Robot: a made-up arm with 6 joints.
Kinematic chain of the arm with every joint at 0, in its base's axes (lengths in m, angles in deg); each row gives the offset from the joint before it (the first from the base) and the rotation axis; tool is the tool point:
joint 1: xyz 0 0 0.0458 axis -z
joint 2: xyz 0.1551 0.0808 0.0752 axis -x
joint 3: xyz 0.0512 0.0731 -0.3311 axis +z
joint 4: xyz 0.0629 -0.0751 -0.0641 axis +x
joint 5: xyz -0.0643 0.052 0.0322 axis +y
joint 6: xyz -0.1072 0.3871 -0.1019 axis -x
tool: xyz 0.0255 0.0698 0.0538
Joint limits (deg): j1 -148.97..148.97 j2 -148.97..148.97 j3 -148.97..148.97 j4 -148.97..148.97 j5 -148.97..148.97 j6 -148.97..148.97
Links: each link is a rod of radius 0.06 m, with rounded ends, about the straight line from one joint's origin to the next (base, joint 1, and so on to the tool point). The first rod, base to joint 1, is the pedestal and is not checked.
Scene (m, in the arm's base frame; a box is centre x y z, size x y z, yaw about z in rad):
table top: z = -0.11
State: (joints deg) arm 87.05 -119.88 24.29 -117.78 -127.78 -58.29
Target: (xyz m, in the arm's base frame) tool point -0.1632 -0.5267 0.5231
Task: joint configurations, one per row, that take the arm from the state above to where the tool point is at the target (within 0.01 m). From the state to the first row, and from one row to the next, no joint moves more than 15 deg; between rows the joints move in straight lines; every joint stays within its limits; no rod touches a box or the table.
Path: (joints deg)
1: 94.79 -117.99 18.22 -103.15 -130.43 -62.74
2: 102.53 -116.09 12.15 -88.52 -133.08 -67.20
3: 110.27 -114.20 6.09 -73.89 -135.73 -71.65
4: 118.01 -112.30 0.02 -59.26 -138.38 -76.10
5: 125.75 -110.41 -6.05 -44.62 -141.02 -80.56
6: 133.49 -108.51 -12.12 -29.99 -143.67 -85.01
7: 141.23 -106.62 -18.18 -15.36 -146.32 -89.46
8: 148.97 -104.72 -24.25 -0.73 -148.97 -93.91

